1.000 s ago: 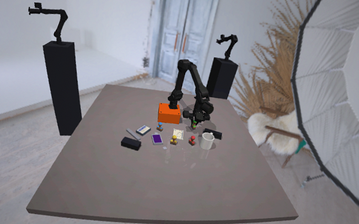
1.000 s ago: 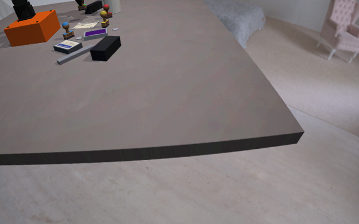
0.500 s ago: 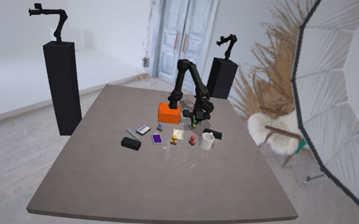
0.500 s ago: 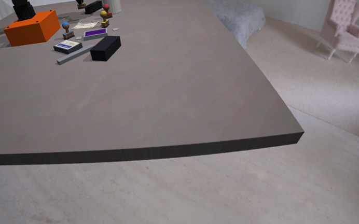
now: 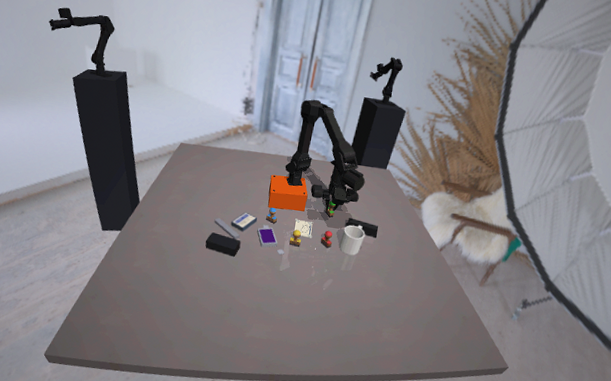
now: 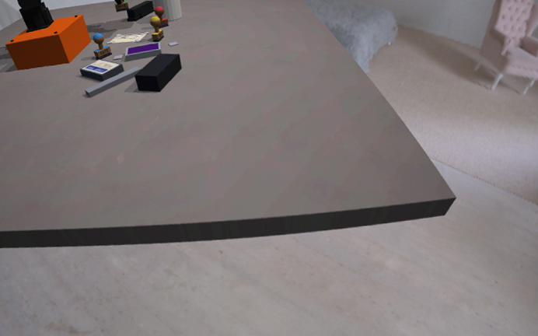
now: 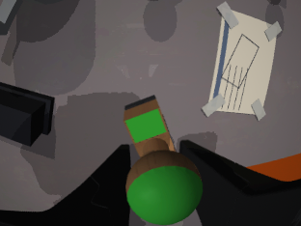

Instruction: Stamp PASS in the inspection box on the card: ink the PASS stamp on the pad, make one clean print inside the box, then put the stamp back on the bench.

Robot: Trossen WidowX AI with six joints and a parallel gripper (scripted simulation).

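My gripper tip is 8 cm short of the purple ink pad, 27 cm to the left of it and 8 cm above it. From my gripper tip the other things lie so: green-knobbed stamp: right at my gripper tip; white card: 2 cm ahead, 11 cm to the right, 9 cm below; red-knobbed stamp: 12 cm ahead, 4 cm to the right, 6 cm below.
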